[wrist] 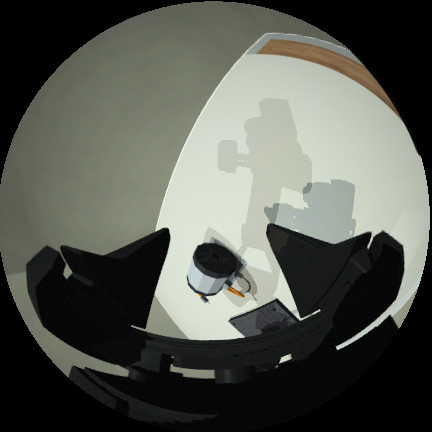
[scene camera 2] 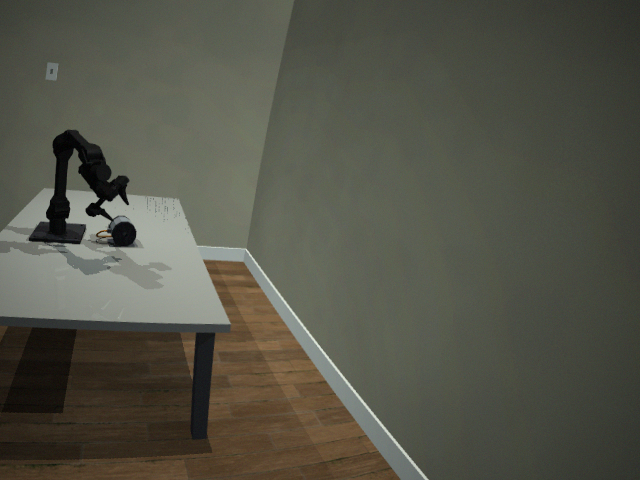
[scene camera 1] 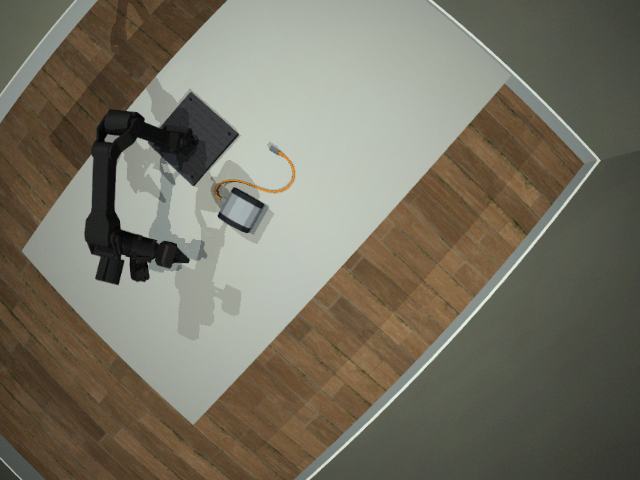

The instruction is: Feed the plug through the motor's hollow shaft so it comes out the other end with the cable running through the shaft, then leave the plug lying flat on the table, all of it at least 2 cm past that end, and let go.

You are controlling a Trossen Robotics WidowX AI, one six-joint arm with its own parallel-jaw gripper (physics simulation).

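Frame: origin at the arm's base, x up, y ahead, z left, level; centimetres.
Seen in the pictures: gripper, fingertip midpoint: (wrist: 218,231) (scene camera 2: 120,212) (scene camera 1: 181,259); arm's base, origin of the base link: (scene camera 2: 57,232) (scene camera 1: 186,141).
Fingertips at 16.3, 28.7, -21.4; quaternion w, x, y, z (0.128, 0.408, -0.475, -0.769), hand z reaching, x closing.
Pixels of each thing's top centre, then the offset from my fingertips to it, as dx, dy, dz. Level surfaces: height alone.
- motor, middle of its top: (wrist: 196,279) (scene camera 1: 235,208) (scene camera 2: 122,219) -7.7, -0.3, +19.1
- grey plug, middle of its top: (scene camera 1: 274,149) -16.5, -6.5, +38.8
- table, its level: dx -17.9
The motor (scene camera 1: 241,209) (scene camera 2: 123,230) (wrist: 207,270), silver with black end caps, lies on its side on the table. Its dark end face shows in the wrist view. The orange cable (scene camera 1: 273,191) (scene camera 2: 103,233) (wrist: 235,291) leaves the motor's side near the arm base and curves outside the body. The grey plug (scene camera 1: 273,148) lies on the table beyond the motor's upper-right end in scene camera 1; a small grey piece in the wrist view looks like it. My gripper (scene camera 2: 119,212) (wrist: 218,231) is open and empty, above the table and apart from the motor and plug.
The arm's dark base plate (scene camera 1: 217,135) (scene camera 2: 77,232) (wrist: 245,321) stands on the table (scene camera 1: 361,103) (scene camera 2: 170,304) (wrist: 210,150) near the motor. The arm bends high over the table, and its shadows fall beside the motor. The table's long edge runs beyond the motor.
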